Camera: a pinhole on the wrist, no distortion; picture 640 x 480 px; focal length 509.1 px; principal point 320.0 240.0 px. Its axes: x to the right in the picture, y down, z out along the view. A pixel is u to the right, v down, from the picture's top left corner.
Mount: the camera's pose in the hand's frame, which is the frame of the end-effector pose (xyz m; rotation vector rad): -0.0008 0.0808 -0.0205 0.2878 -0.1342 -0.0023
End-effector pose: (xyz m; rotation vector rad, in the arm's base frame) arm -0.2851 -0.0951 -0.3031 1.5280 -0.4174 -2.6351
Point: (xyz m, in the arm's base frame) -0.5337 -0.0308 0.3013
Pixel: 20 420
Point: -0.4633 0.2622 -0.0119
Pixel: 149 23
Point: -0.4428 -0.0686 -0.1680
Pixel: 304 259
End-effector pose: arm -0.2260 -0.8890 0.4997 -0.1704 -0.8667 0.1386
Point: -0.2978 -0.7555 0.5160
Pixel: outside the picture
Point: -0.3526 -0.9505 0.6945
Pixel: 487 46
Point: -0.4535 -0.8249 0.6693
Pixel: 379 320
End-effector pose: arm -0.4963 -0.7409 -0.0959 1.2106 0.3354 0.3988
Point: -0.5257 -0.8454 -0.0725
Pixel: 90 34
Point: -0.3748 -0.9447 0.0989
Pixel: 401 445
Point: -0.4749 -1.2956 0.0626
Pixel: 169 296
